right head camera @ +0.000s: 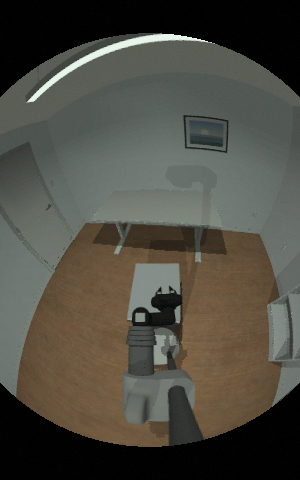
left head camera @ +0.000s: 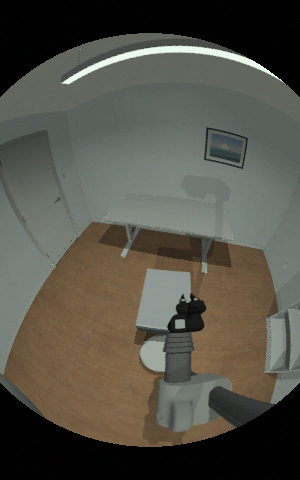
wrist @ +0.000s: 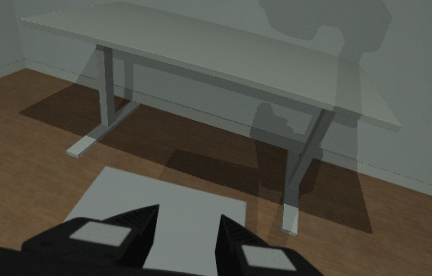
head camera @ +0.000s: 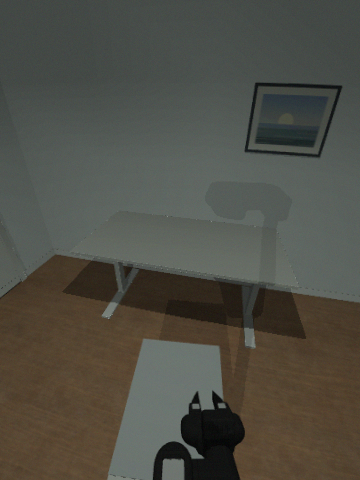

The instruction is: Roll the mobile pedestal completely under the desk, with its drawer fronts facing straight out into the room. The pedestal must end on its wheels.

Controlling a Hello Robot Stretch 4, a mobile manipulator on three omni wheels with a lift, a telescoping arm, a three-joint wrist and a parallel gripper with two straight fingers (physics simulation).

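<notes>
The mobile pedestal [head camera: 160, 385] [left head camera: 162, 295] [right head camera: 150, 280] [wrist: 180, 225] stands upright in front of the desk, out from under it; its pale flat top shows. Its near edge, with a dark line below, faces the robot; the drawer fronts and wheels are hidden. The desk [head camera: 190, 245] [left head camera: 165, 212] [right head camera: 155, 207] [wrist: 210, 45] stands at the back wall, with a T-shaped leg near each end. My gripper [head camera: 206, 395] [left head camera: 188, 297] [right head camera: 165, 289] [wrist: 187, 228] is open and empty, over the right part of the pedestal's top in the views.
The desk's left foot [head camera: 114, 304] [wrist: 87, 142] and right foot [head camera: 249, 332] [wrist: 290, 215] reach forward on the floor. The round pale robot base [left head camera: 152, 354] shows close behind the pedestal's near end. A white shelf unit [left head camera: 276, 345] [right head camera: 277, 332] stands at the right wall. A door [left head camera: 37, 195] is at the left.
</notes>
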